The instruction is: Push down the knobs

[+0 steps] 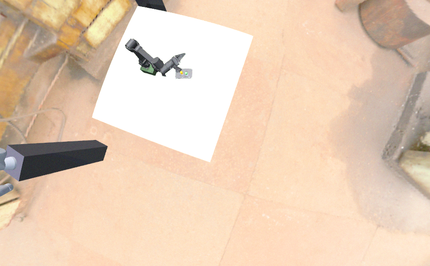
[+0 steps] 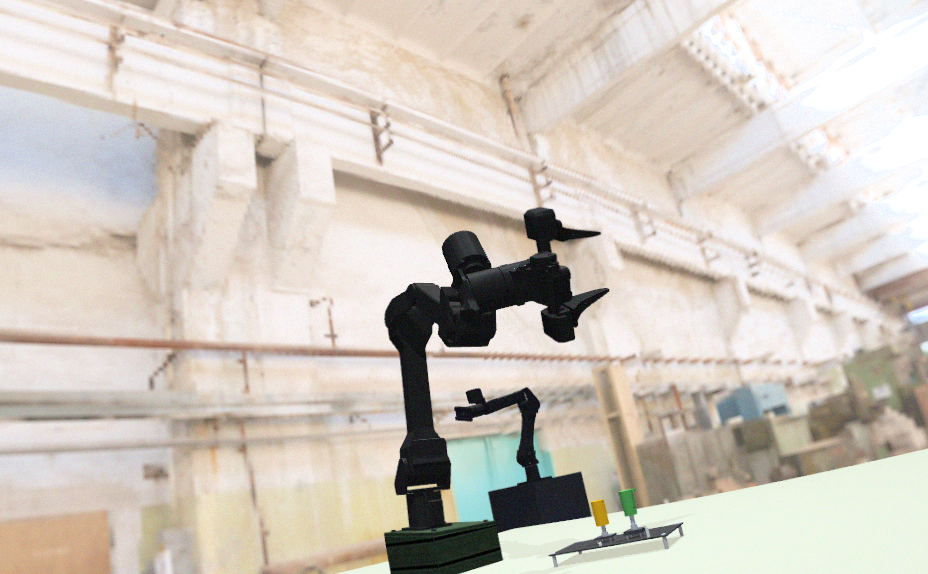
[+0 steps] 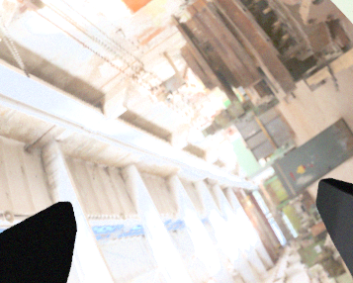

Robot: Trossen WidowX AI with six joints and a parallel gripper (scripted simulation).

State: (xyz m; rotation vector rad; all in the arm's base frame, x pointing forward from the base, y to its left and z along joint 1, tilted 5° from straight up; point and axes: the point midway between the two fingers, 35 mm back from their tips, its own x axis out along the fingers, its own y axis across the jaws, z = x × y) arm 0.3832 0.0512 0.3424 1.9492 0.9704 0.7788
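Now: gripper tip 40 mm past the green knob, 40 mm to the left of it and 330 mm above it. From my gripper tip the other things lie so: orange knob: 80 mm behind, 40 mm to the right, 340 mm below.
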